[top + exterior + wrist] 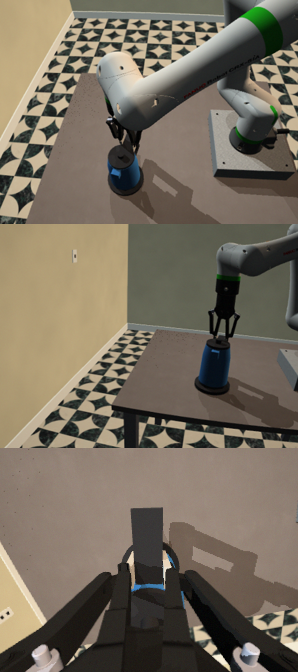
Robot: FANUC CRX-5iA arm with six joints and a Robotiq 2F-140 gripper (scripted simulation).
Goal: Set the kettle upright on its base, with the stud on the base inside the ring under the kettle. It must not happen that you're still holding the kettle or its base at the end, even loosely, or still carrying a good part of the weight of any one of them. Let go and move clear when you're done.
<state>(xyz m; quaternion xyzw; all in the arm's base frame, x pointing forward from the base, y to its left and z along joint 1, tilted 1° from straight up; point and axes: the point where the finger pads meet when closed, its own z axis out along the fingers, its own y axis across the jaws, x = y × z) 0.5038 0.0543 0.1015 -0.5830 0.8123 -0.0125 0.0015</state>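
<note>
My hand is 5 cm above the blue kettle, 3 cm to the right of it and 1 cm short of it. The rest, counted from my hand: round black base 16 cm below, 6 cm to the left, 2 cm ahead.
</note>
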